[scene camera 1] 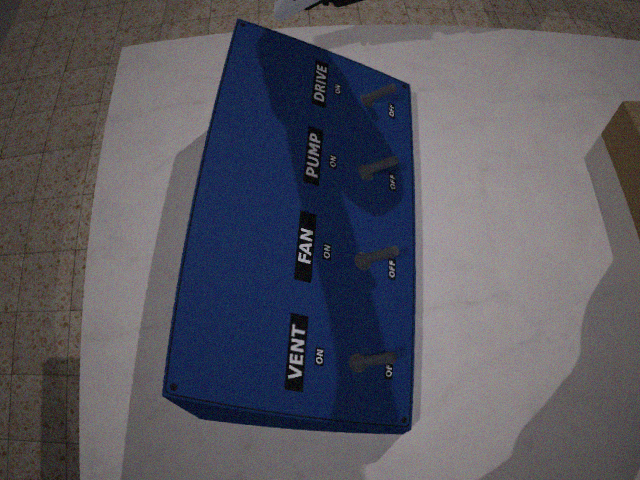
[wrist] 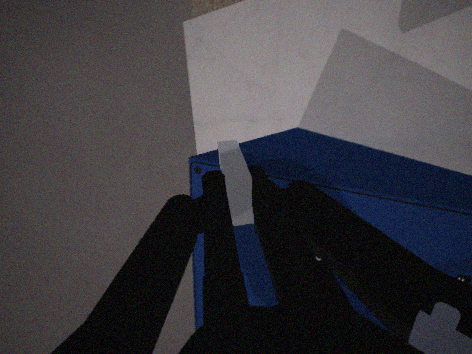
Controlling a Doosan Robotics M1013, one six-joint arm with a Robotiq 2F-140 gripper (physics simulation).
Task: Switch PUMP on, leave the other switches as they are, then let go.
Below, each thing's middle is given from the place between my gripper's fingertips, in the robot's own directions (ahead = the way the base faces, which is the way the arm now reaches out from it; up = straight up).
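The blue switch panel (scene camera 1: 274, 305) is here, 40 mm behind my hand, 100 mm below it and 270 mm to the left of it.
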